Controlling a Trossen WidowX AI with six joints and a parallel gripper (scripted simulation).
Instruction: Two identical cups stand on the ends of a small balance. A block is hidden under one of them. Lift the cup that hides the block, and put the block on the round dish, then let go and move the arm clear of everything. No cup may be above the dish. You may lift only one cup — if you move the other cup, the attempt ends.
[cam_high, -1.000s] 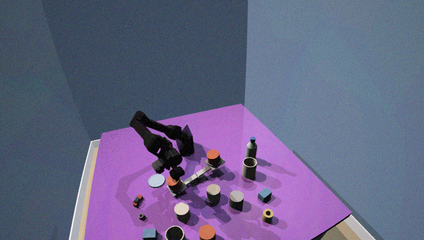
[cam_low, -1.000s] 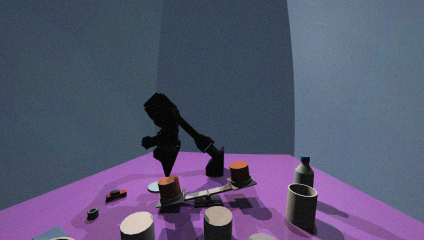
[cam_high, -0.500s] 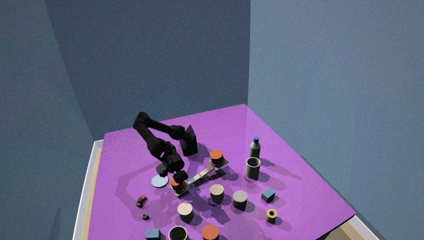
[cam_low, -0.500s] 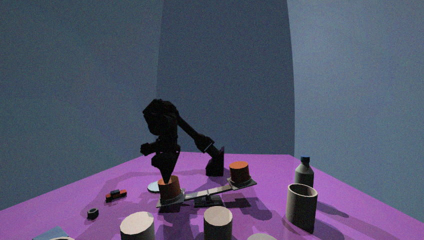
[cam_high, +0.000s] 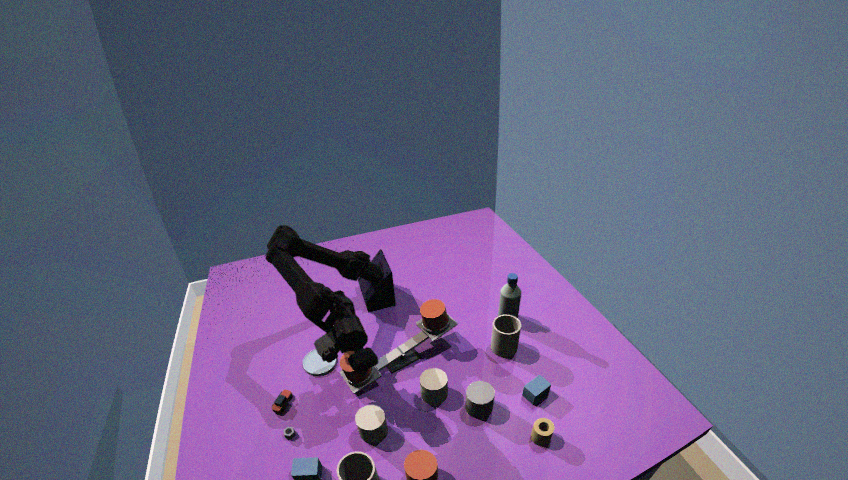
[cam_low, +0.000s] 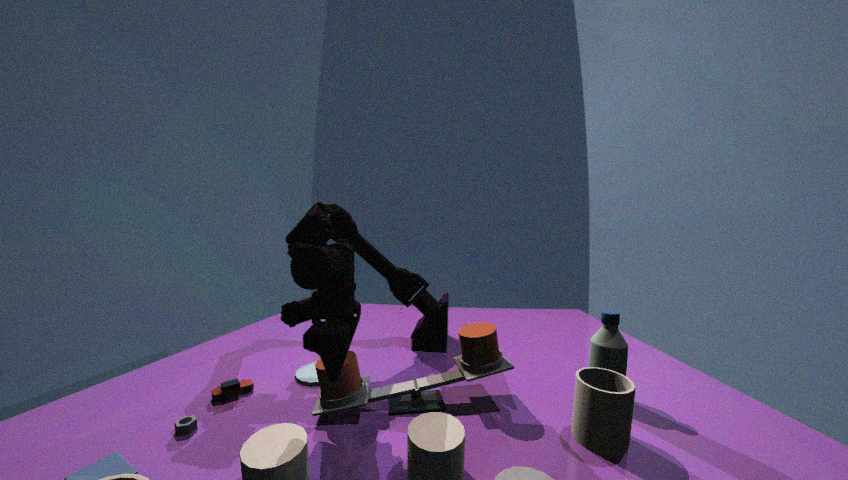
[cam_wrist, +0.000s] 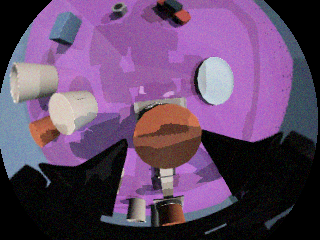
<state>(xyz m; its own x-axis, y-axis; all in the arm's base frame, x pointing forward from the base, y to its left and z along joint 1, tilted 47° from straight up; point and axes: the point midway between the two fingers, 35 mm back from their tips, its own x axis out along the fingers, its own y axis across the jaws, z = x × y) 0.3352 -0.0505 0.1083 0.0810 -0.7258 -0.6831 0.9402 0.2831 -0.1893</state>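
Right now my gripper tip is 3 cm above the teal block. The rest, counted from my gripper tip: nut: 20 cm to the right, 13 cm ahead, 7 cm below; then pale round dish: 11 cm to the right, 10 cm behind, 7 cm below; then toy car: 22 cm to the right, 6 cm below, 3 cm ahead.
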